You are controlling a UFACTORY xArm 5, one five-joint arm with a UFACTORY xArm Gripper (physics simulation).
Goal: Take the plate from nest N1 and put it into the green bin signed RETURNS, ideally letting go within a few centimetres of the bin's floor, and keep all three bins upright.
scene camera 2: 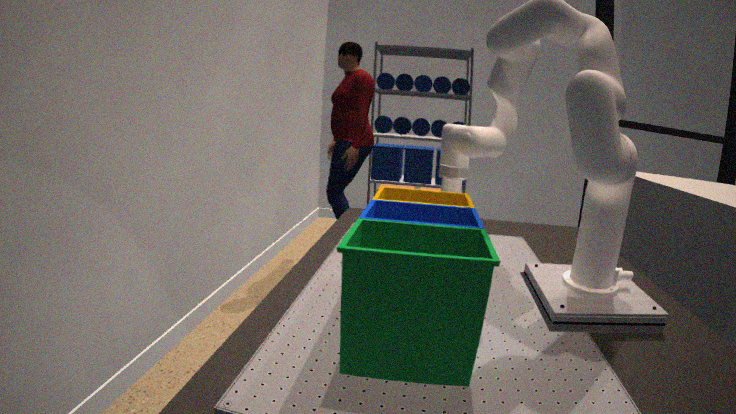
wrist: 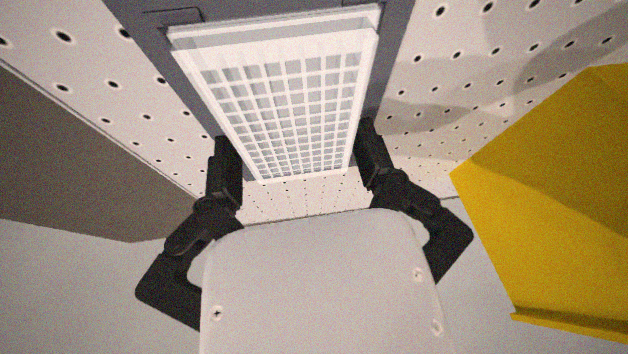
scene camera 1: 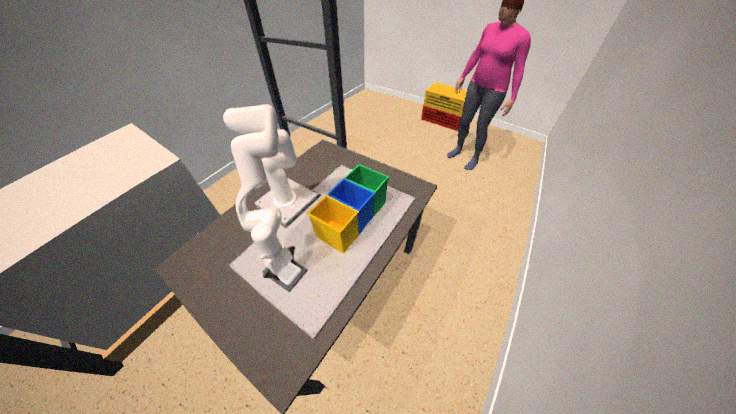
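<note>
The clear-white gridded plate lies in the dark grey nest near one end of the perforated board. My gripper is open, with its black fingers on either side of the plate's near end in the wrist view and nothing gripped. Whether the fingertips touch the plate is unclear. The green bin stands upright at the far end of the bin row from the plate. No RETURNS sign is readable. Scene camera 2 does not show the plate or the fingers.
The blue bin stands upright between the green bin and the upright yellow bin, which is nearest the gripper. The bins stand close together on the perforated board. A person stands beyond the table.
</note>
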